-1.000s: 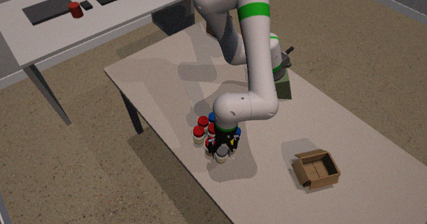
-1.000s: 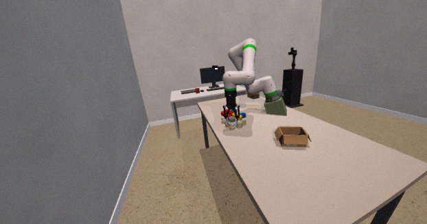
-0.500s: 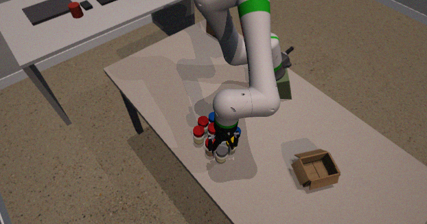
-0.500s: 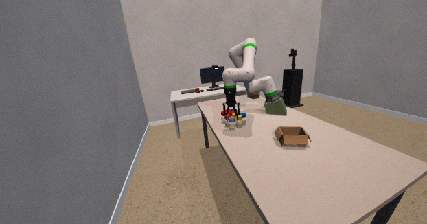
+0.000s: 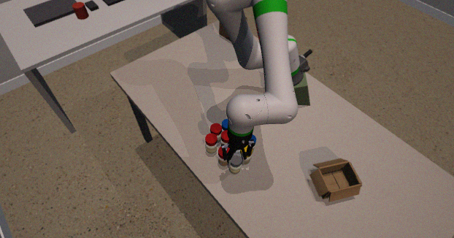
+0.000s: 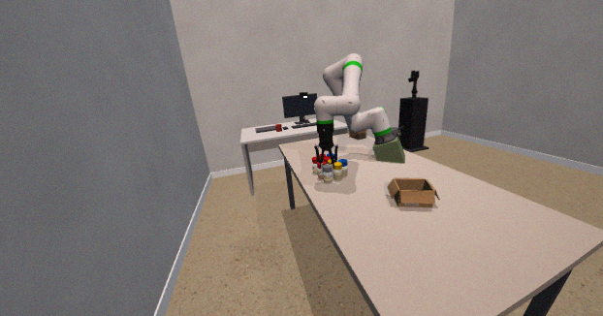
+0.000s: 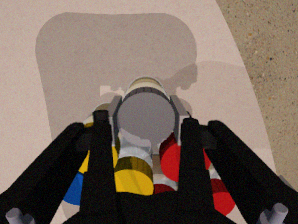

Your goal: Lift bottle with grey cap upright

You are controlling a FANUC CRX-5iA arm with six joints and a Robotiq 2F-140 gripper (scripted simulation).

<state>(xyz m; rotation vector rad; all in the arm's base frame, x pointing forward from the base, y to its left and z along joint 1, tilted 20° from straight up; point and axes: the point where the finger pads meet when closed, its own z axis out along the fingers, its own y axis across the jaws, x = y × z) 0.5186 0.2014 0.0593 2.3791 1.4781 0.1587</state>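
The grey-capped bottle lies 40 mm below my hand. From my hand the other things lie so: yellow-capped bottle (70 mm behind, 40 mm below, 10 mm to the right).
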